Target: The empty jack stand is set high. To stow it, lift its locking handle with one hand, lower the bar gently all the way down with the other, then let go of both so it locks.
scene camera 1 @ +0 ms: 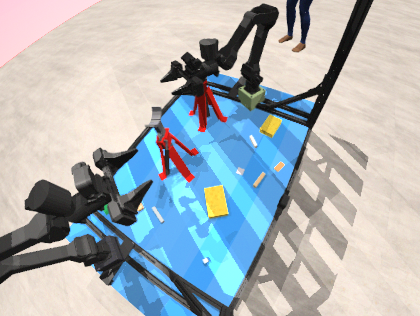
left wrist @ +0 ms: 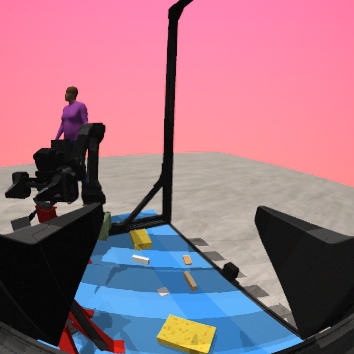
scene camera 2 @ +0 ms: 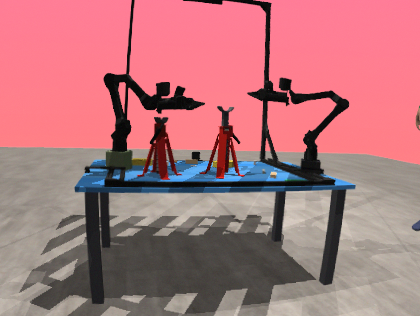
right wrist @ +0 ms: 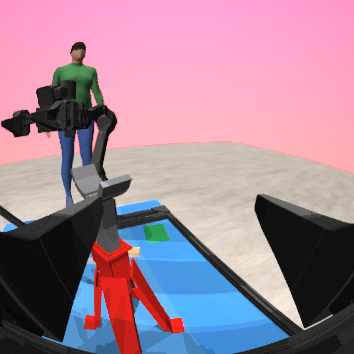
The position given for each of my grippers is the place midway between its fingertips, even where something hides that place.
My left gripper [scene camera 1: 144, 164] is open and holds nothing. Further things: my right gripper [scene camera 1: 165, 87], a jack stand [scene camera 1: 173, 154] and a jack stand [scene camera 2: 160, 137].
My left gripper shows as well in the left wrist view [left wrist: 181, 213]. My right gripper also shows in the left wrist view [left wrist: 19, 196] and in the right wrist view [right wrist: 180, 203].
